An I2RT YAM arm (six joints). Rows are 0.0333 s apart.
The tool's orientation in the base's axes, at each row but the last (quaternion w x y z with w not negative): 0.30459, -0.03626, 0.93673, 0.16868; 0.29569, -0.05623, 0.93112, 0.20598; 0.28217, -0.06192, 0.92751, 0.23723; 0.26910, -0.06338, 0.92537, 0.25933
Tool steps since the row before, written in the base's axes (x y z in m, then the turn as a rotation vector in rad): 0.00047, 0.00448, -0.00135, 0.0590, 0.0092, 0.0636; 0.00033, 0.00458, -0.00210, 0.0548, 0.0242, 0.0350; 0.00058, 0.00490, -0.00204, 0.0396, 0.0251, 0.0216; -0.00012, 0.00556, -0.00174, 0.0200, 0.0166, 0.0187
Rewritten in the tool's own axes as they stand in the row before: 0.00056, 0.00374, 0.00280, -0.0846, 0.0173, -0.0121; 0.00101, 0.00335, 0.00364, -0.0645, 0.0218, 0.0131; 0.00074, 0.00334, 0.00410, -0.0445, 0.0210, 0.0158; 0.00115, 0.00402, 0.00406, -0.0265, 0.0174, 0.0044
